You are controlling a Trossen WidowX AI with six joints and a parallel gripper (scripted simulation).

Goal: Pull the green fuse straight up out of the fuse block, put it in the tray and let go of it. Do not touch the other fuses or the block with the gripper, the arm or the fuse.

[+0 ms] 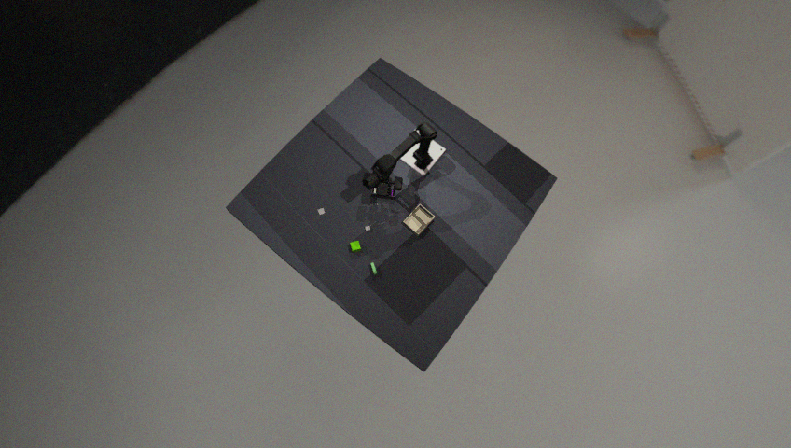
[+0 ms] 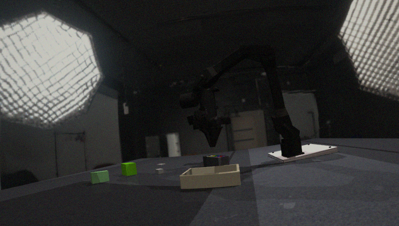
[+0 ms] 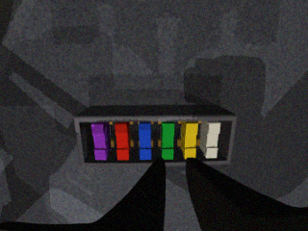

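The green fuse is 5 cm below my gripper tip. From my gripper tip the other things lie so: beige tray: 23 cm to the left, 7 cm below.
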